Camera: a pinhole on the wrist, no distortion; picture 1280 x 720 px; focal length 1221.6 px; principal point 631.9 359.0 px. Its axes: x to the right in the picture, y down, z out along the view. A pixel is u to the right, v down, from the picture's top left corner.
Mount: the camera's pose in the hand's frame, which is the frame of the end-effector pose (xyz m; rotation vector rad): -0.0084 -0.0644 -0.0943 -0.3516 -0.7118 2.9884
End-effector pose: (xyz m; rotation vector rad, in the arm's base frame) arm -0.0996 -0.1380 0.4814 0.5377 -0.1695 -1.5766
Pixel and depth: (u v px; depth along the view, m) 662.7 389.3 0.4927
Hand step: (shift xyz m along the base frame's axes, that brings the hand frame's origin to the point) -0.4043 0.0876 0.1927
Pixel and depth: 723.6 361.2 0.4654
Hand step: -0.3724 0.1056 0.1863
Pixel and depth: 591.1 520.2 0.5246
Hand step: -0.4688 0.0707 0.1659
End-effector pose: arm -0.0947 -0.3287 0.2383 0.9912 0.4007 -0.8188
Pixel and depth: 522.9 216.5 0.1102
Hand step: -0.0943 -0.0274 -0.0388
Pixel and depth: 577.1 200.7 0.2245
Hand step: -0.1446 -0.1182 0.0117
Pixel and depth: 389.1 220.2 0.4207
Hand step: -0.1976 -0.3182 0.0497
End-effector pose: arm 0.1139 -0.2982 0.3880 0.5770 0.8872 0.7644
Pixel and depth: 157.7 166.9 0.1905
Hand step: 0.1367 -0.0756 -0.0502
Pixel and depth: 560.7 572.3 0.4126
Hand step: 0.2750 -0.2827 -0.0659
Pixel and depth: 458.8 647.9 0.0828
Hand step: 0.0101 -0.0808 -0.0934
